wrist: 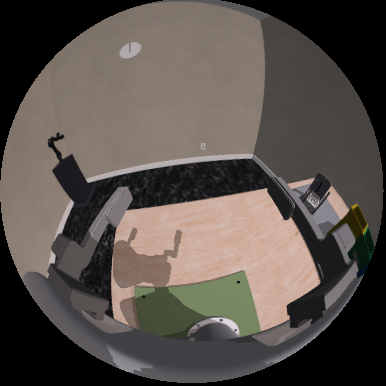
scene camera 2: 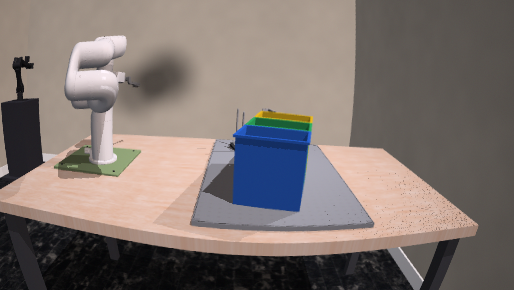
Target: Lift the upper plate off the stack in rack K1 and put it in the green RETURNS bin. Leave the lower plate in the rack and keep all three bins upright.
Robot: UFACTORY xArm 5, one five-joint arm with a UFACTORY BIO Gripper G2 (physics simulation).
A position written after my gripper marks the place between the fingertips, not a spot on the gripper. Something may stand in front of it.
In view: my gripper (wrist: 197, 187) and a blue bin (scene camera 2: 269, 164).
